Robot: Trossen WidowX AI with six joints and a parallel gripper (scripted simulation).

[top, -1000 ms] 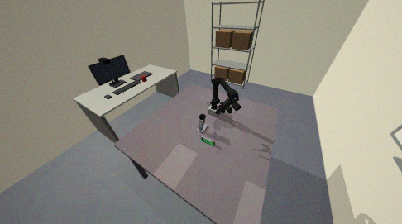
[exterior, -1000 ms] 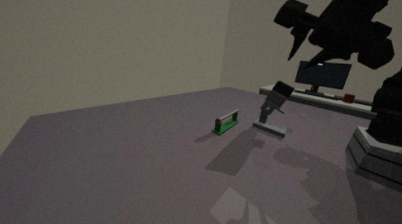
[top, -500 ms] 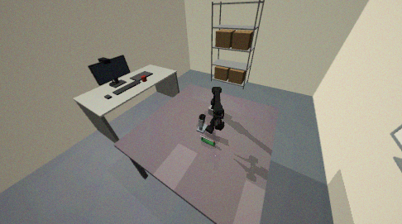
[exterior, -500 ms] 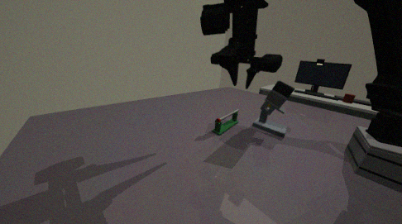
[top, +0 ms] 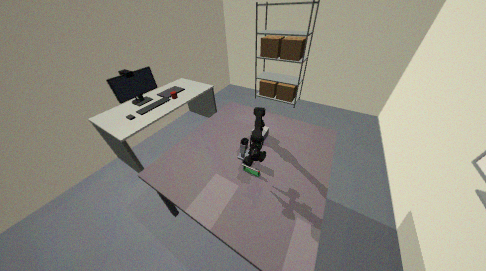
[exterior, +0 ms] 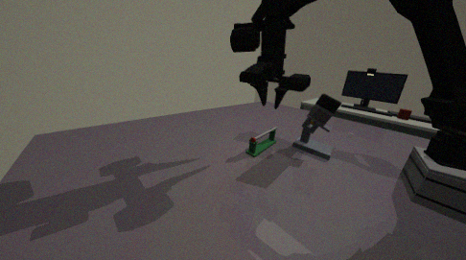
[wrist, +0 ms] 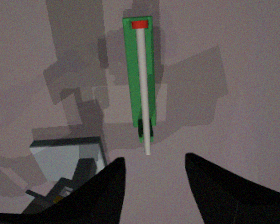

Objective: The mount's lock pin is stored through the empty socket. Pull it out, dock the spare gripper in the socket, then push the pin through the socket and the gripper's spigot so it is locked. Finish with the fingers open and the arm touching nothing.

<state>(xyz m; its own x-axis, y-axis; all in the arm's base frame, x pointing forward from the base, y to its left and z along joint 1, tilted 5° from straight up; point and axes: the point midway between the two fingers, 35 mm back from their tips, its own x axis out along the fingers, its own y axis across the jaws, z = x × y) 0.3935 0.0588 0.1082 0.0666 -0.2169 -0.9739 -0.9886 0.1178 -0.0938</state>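
Right now the green cradle is 110 mm below my gripper tip and 10 mm to the left of it. From my gripper tip the other things lie so: mount (130 mm behind, 100 mm to the right, 80 mm below); then spare gripper (130 mm behind, 100 mm to the right, 10 mm below).
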